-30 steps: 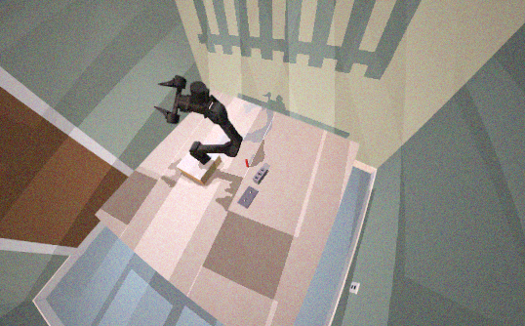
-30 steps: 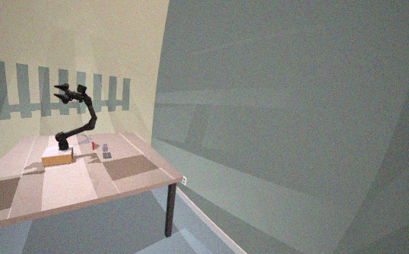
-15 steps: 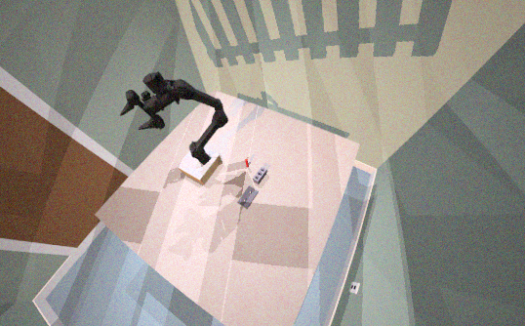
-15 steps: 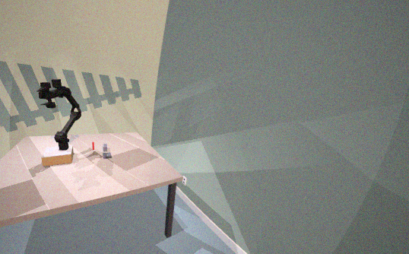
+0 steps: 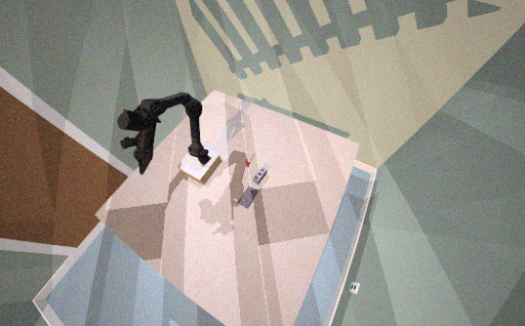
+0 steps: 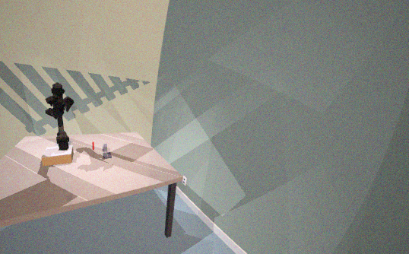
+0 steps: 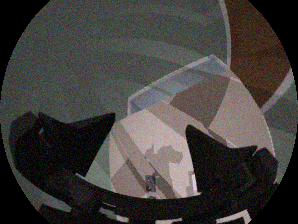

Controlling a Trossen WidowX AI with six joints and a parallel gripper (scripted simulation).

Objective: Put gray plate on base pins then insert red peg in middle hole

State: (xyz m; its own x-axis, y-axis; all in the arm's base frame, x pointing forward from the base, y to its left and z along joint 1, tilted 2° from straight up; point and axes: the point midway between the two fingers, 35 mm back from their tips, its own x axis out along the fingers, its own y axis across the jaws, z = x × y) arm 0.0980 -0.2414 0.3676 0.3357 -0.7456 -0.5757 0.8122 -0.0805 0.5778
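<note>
The gray plate lies 23 cm ahead of my gripper tip, 43 cm to the left of it and 39 cm below it. The rest, counted from my gripper tip: red peg: 11 cm ahead, 43 cm to the left, 39 cm below.
</note>
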